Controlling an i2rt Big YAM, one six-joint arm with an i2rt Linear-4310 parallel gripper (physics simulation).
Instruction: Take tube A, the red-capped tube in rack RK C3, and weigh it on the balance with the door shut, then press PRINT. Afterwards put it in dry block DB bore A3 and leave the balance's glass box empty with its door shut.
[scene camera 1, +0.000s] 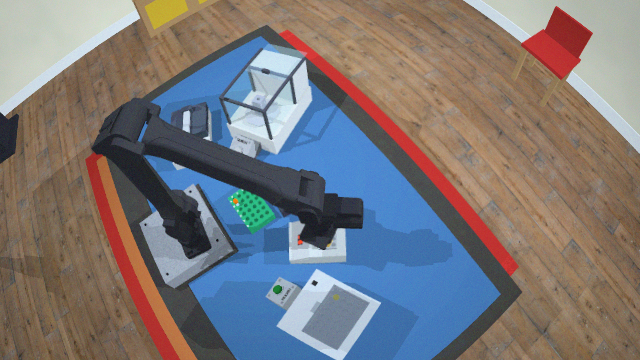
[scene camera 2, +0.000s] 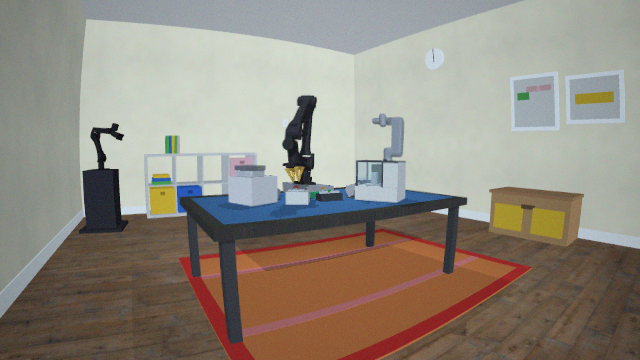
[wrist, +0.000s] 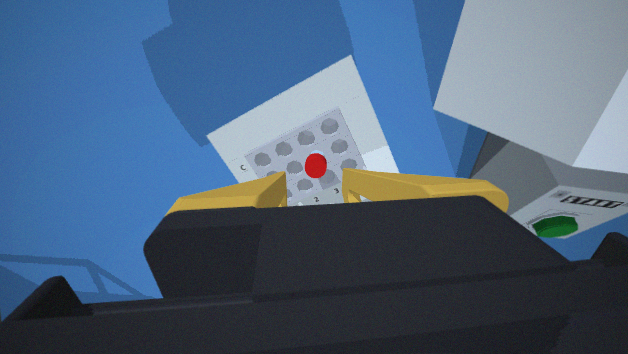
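A red-capped tube (scene camera 2: 296, 187) (wrist: 315, 166) stands in the white dry block (scene camera 1: 300, 255) (scene camera 2: 297, 198) (wrist: 280, 110), in the middle row, third column, not bore A3. My gripper (scene camera 2: 295, 180) (wrist: 314, 181) is partly open and empty, just above the cap, which shows between the fingertips in the wrist view. The arm hides part of the block in scene camera 1. The green rack (scene camera 1: 265, 218) has an orange cap at one corner. The balance (scene camera 1: 298, 119) (scene camera 2: 394, 181) has a glass box with a small grey piece inside; I cannot tell whether its door is shut.
A white machine (scene camera 1: 295, 320) (scene camera 2: 252, 190) (wrist: 520, 75) stands close beside the dry block, with a green START button (scene camera 1: 277, 289) (wrist: 555, 226) in front. A dark-lidded device (scene camera 1: 199, 120) stands beside the balance. A low black block (scene camera 2: 329, 197) lies near the green rack.
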